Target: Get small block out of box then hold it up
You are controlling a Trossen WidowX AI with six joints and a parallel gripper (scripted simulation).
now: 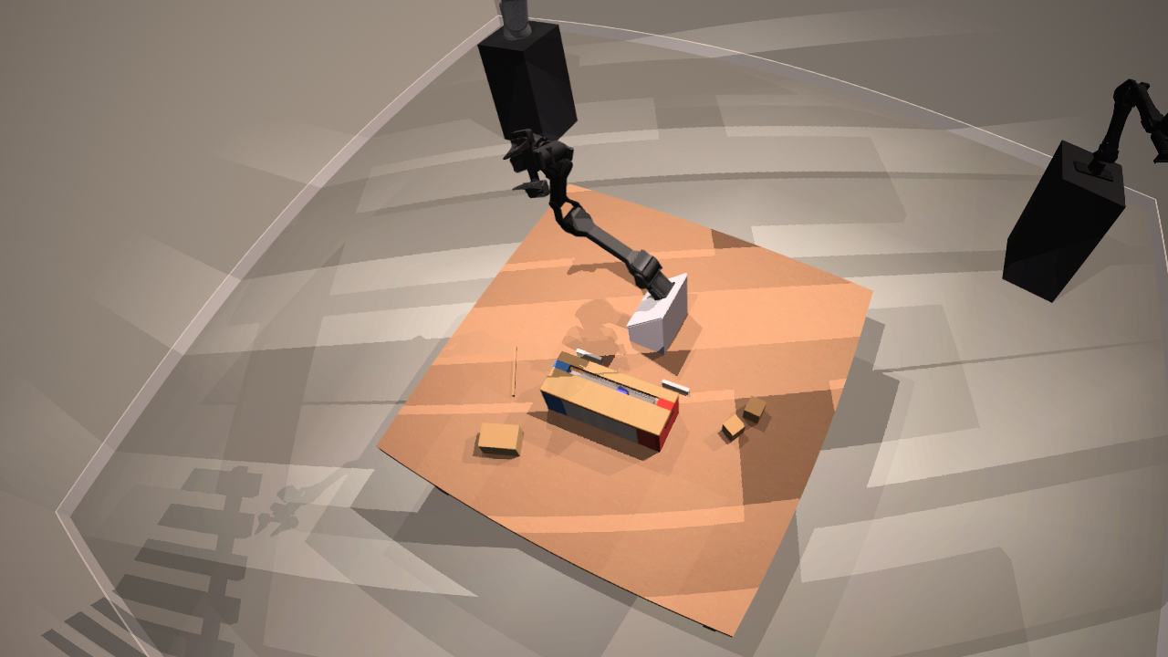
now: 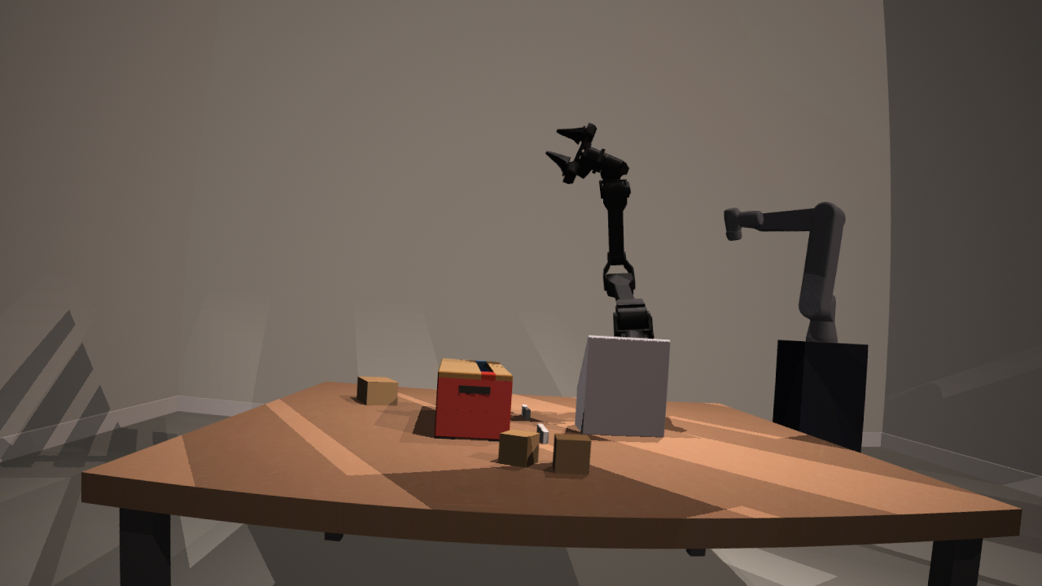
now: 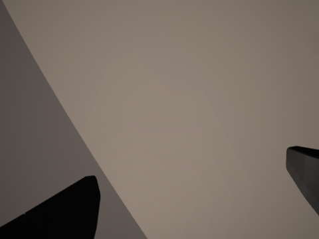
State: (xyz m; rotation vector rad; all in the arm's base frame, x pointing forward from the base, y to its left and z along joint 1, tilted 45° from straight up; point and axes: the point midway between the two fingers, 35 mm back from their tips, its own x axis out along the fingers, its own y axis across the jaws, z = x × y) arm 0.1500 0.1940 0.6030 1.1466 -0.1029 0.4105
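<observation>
The long box is 110 mm ahead of my gripper tip, 310 mm to the left of it and 670 mm below it. From my gripper tip the other things lie so: brown box: 420 mm ahead, 70 mm to the left, 700 mm below; then thin stick: 190 mm ahead, 50 mm to the right, 730 mm below.
</observation>
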